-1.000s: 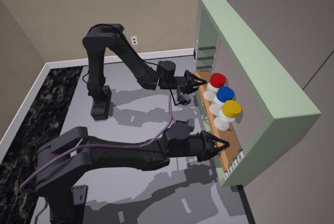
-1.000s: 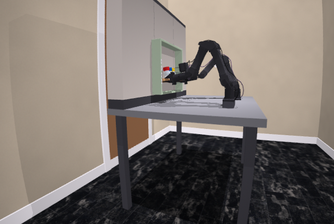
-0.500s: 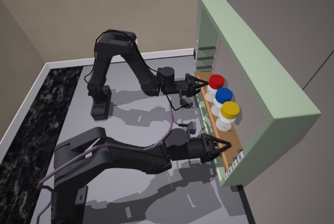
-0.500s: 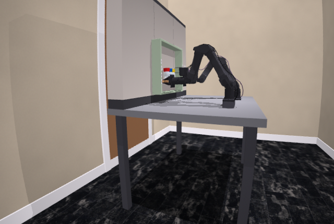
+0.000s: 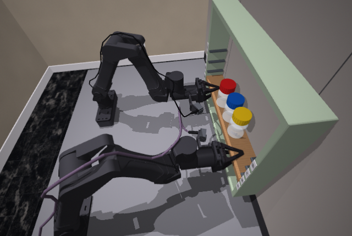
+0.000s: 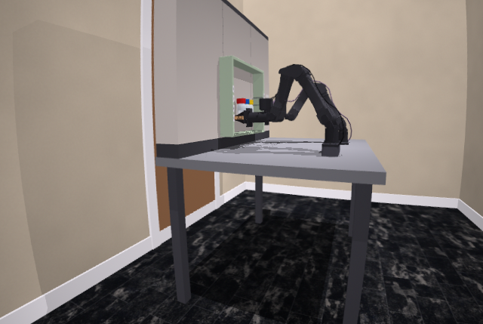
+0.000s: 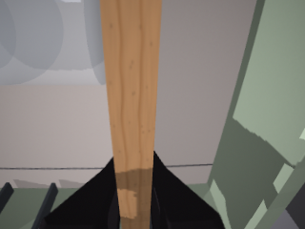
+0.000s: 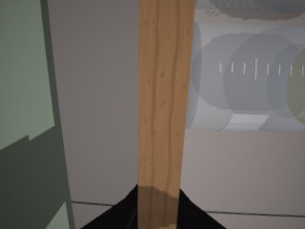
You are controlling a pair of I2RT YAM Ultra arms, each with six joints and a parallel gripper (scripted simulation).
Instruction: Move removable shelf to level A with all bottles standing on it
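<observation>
My right hand is 80 mm to the right of the yellow-capped bottle and 60 mm below it. From my right hand the other things lie so: green wall rack (150 mm to the left, 110 mm above, 10 mm behind); then blue-capped bottle (140 mm to the left, 60 mm above); then wooden shelf (150 mm to the left).
The rack slot lies 80 mm to the left of my left hand, 40 mm above it and 20 mm behind it. Also, from my left hand: blue-capped bottle (160 mm to the right, 60 mm above, 20 mm ahead); wooden shelf (150 mm to the right, 20 mm ahead); red-capped bottle (90 mm to the right, 60 mm above, 10 mm ahead).
</observation>
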